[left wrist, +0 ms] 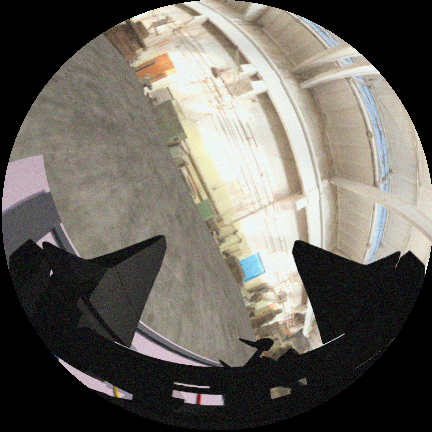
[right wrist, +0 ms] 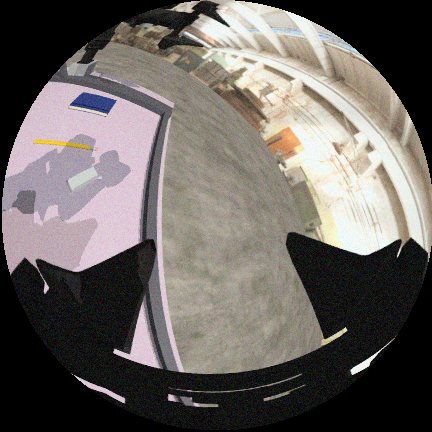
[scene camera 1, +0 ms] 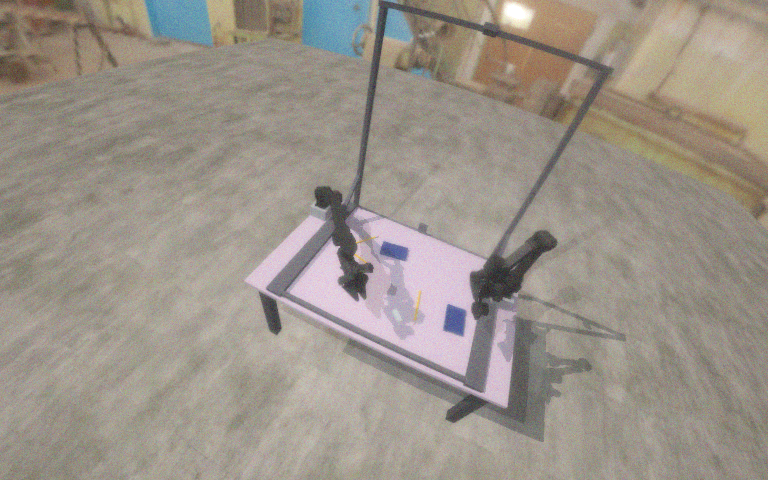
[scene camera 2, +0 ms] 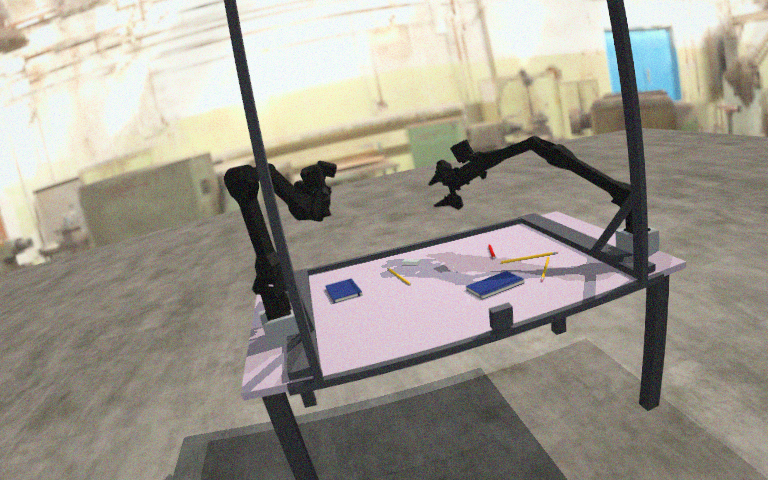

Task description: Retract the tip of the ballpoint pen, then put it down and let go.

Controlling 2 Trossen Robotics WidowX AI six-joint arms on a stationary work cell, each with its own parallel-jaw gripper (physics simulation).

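Pixels of known places: left gripper, fingertip midpoint: (left wrist: 231, 245) (right wrist: 215, 35) (scene camera 1: 475, 310); right gripper, fingertip midpoint: (left wrist: 229, 349) (right wrist: 221, 243) (scene camera 1: 361, 300) (scene camera 2: 431, 195); left arm's base, origin of the base link: (scene camera 2: 278, 313); right arm's base, origin of the base link: (scene camera 1: 322, 204).
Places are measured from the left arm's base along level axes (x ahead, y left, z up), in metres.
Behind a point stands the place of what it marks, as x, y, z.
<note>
The red ballpoint pen (scene camera 2: 491, 251) @(0.712, 0.118, -0.060) (left wrist: 199, 398) @(0.730, 0.158, -0.059) lies on the pink-white table top, near the pencils at the right in scene camera 2. It does not show in scene camera 1, where the right arm covers part of the table. The state of its tip is too small to tell. My right gripper (scene camera 1: 355, 287) @(0.635, 0.356, 0.118) (scene camera 2: 434, 194) @(0.635, 0.356, 0.118) (right wrist: 221, 243) @(0.635, 0.356, 0.118) is open and empty, high above the table. My left gripper (left wrist: 231, 245) @(0.250, 0.347, 0.250) (right wrist: 215, 35) @(0.250, 0.347, 0.250) is open and empty, raised at its own side of the table, away from the pen.
A blue notebook (scene camera 1: 454, 319) @(0.223, 0.196, -0.058) (scene camera 2: 343, 290) @(0.217, 0.175, -0.058) (right wrist: 93, 104) @(0.241, 0.203, -0.058) and a longer one (scene camera 1: 394, 250) @(0.577, -0.115, -0.058) (scene camera 2: 495, 284) @(0.571, -0.129, -0.058) lie on the table. Yellow pencils (scene camera 2: 399, 276) @(0.398, 0.163, -0.063) (scene camera 2: 528, 257) @(0.767, -0.018, -0.065) (scene camera 2: 545, 268) @(0.745, -0.134, -0.064) and a pale eraser (scene camera 2: 410, 262) @(0.473, 0.251, -0.061) (right wrist: 83, 179) @(0.485, 0.264, -0.058) lie there too. A dark frame (scene camera 1: 370, 113) @(0.872, -0.392, 0.510) rises over the table.
</note>
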